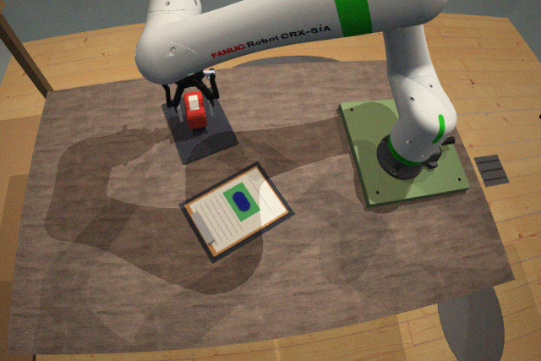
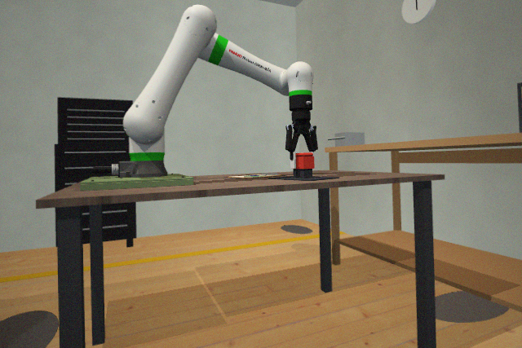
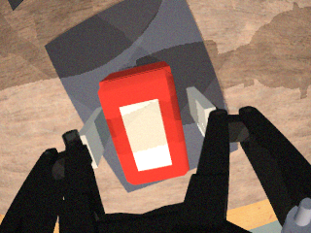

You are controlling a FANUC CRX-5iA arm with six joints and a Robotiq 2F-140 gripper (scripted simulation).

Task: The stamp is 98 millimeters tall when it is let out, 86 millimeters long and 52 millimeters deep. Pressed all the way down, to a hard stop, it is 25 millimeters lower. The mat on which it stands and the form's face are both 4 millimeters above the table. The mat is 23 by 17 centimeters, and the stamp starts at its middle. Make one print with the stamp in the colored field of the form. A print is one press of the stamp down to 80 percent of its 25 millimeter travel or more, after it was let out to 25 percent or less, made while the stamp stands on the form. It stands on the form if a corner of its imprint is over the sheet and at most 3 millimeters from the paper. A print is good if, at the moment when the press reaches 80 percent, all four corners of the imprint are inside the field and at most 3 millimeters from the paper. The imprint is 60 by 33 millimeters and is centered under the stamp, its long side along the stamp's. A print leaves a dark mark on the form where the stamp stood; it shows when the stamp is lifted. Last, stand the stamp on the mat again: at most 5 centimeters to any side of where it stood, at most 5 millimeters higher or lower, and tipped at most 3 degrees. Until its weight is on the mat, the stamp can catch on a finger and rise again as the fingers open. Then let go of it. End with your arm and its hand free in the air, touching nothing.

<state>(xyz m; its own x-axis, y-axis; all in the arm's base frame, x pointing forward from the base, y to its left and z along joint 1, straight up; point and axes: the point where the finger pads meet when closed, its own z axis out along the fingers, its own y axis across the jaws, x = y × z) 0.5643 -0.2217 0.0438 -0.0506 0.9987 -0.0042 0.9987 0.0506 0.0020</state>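
The red stamp is 20 mm below my hand. From my hand the other things lie so: dark mat: 70 mm below; form on clipboard: 60 mm behind, 290 mm to the left, 60 mm below.
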